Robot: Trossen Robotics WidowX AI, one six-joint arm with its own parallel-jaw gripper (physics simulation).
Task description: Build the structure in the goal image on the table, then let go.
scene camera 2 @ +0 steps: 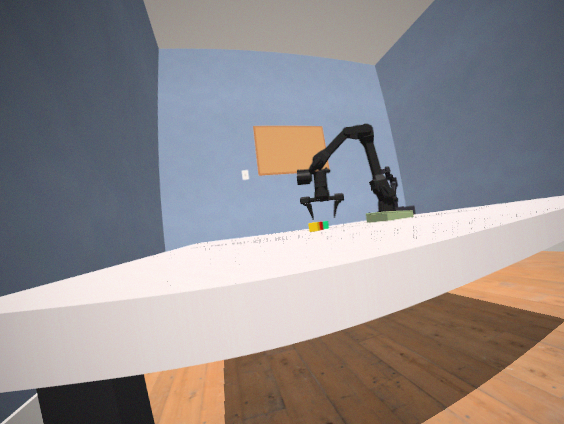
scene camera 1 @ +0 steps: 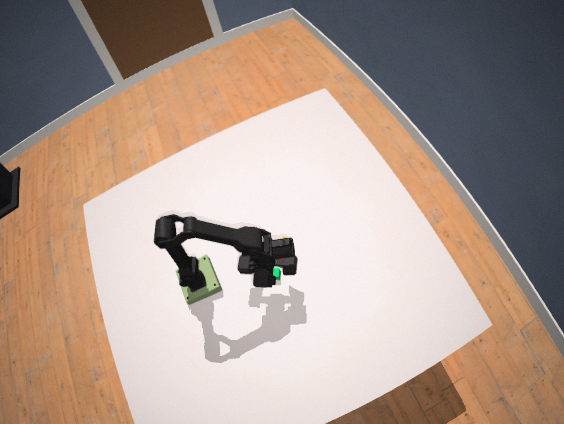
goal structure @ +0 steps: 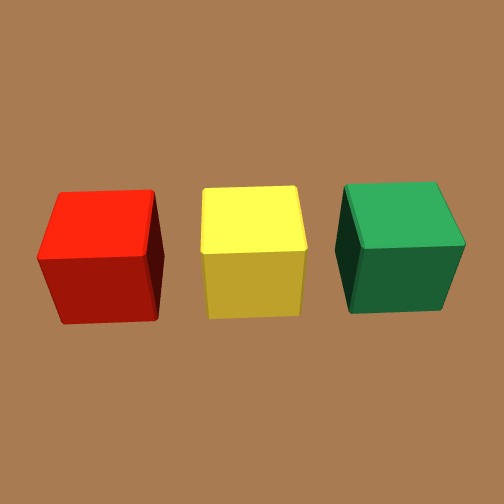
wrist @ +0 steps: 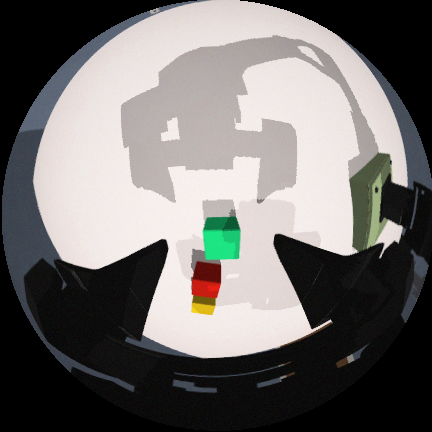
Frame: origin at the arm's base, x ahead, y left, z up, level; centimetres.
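Where they show: gripper, fingertip midpoint: [scene camera 2: 323, 218] [scene camera 1: 273, 273] [wrist: 220, 242]; arm's base, link origin: [scene camera 2: 387, 212] [scene camera 1: 196, 281] [wrist: 385, 197].
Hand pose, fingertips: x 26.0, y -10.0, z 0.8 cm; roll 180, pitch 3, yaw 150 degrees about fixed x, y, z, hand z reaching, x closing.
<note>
Each offset is from my fingertips to the top centre of the thing. Level surfaces: height alone.
A green cube @(dx +0.5, dy +0.9, dz -1.1 cm) [scene camera 1: 276, 273] [scene camera 2: 325, 225] [wrist: 221, 244] sits on the table between and below the fingers. A red cube @(dx +5.6, dy +5.4, dz -1.1 cm) [scene camera 1: 281, 259] [scene camera 2: 321, 226] [wrist: 205, 287] is beside it, lower and slightly left in the wrist view. A yellow cube @(dx +8.9, dy +9.5, dz -1.1 cm) [scene camera 1: 284, 238] [scene camera 2: 313, 227] [wrist: 203, 307] lies beyond the red one, partly hidden by it in the wrist view. The three form a rough row; whether they touch is hard to tell. My gripper [scene camera 2: 324, 218] [wrist: 220, 242] is open and empty, pointing down above the cubes. In scene camera 1 the arm covers much of them.
The arm's green base plate [scene camera 1: 214, 283] [scene camera 2: 390, 216] [wrist: 374, 210] stands on the white table @(dz -4.4 cm) [scene camera 1: 360, 300] [scene camera 2: 200, 270] [wrist: 90, 190], to the right of the cubes in scene camera 2. Arm shadows fall across the table top.
</note>
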